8 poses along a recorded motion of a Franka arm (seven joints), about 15 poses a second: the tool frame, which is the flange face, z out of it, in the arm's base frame.
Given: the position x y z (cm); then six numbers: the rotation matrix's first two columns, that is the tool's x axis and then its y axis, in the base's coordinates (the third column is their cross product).
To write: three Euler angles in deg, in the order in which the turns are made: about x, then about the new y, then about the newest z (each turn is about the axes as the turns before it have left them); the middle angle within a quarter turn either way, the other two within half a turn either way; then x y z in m. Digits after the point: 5 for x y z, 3 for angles.
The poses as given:
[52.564 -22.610 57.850 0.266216 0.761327 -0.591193 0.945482 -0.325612 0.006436]
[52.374 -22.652 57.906 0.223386 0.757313 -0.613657 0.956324 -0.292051 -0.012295]
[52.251 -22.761 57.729 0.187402 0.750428 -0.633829 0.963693 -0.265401 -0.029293]
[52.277 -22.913 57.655 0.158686 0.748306 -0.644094 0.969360 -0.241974 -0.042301]
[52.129 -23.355 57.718 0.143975 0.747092 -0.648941 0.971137 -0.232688 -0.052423]
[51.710 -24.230 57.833 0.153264 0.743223 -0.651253 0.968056 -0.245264 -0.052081]
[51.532 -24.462 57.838 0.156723 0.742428 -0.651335 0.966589 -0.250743 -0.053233]
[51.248 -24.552 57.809 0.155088 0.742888 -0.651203 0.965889 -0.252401 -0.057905]
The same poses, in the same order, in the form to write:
[145.193 -10.813 -74.275 0.52564 -0.22610 0.57850]
[143.503 -10.867 -76.852 0.52374 -0.22652 0.57906]
[141.933 -10.965 -78.995 0.52251 -0.22761 0.57729]
[141.038 -10.807 -80.703 0.52277 -0.22913 0.57655]
[140.637 -10.962 -81.567 0.52129 -0.23355 0.57718]
[140.573 -11.446 -81.004 0.51710 -0.24230 0.57833]
[140.623 -11.703 -80.790 0.51532 -0.24462 0.57838]
[140.670 -11.969 -80.878 0.51248 -0.24552 0.57809]

